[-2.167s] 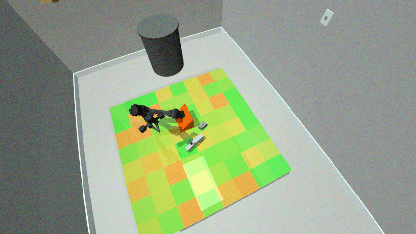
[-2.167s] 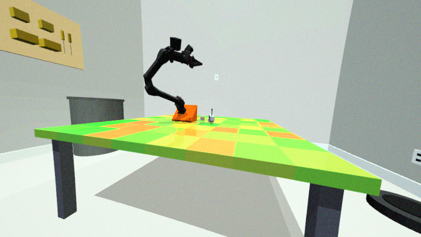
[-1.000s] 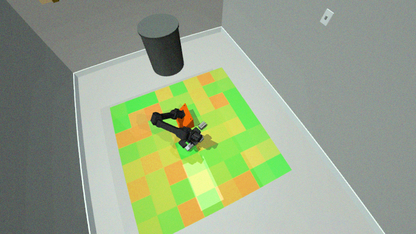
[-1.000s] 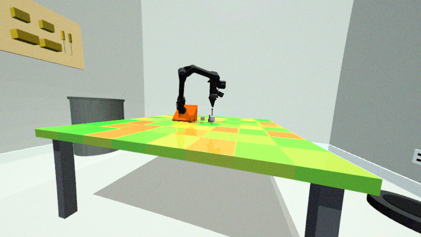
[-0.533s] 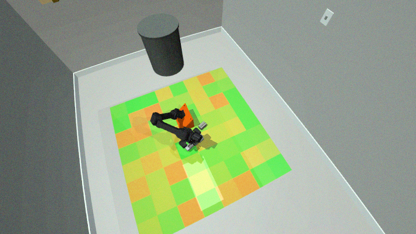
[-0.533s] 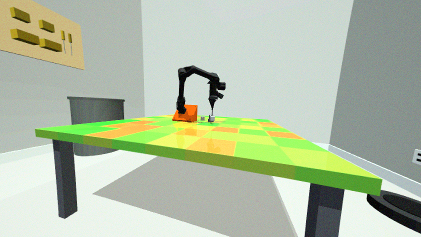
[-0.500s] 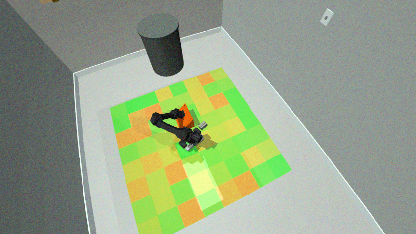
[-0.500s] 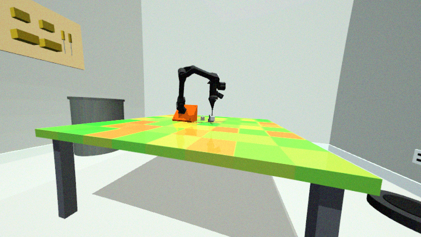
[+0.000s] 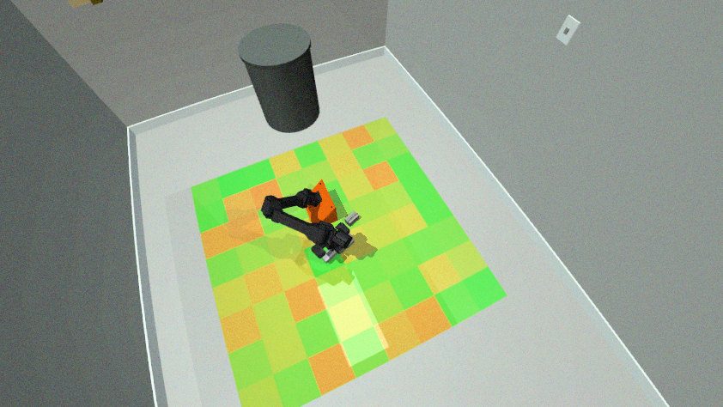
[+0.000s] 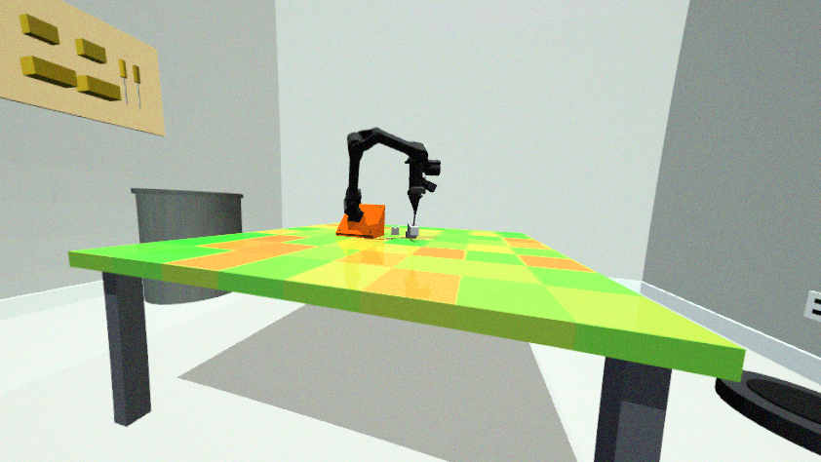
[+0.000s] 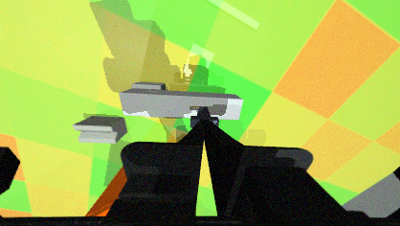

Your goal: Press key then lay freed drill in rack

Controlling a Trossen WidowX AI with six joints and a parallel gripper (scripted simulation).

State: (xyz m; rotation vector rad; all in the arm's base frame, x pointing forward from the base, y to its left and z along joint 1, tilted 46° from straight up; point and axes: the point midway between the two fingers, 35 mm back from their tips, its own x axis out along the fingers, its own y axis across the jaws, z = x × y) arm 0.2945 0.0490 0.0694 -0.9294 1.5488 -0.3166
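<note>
Now: gripper tip 30 mm past the drill, 50 mm to the right of it and 80 mm above it. Also, from my gripper tip: light grey elongated block (20 mm behind, 30 mm to the left, 80 mm below).
</note>
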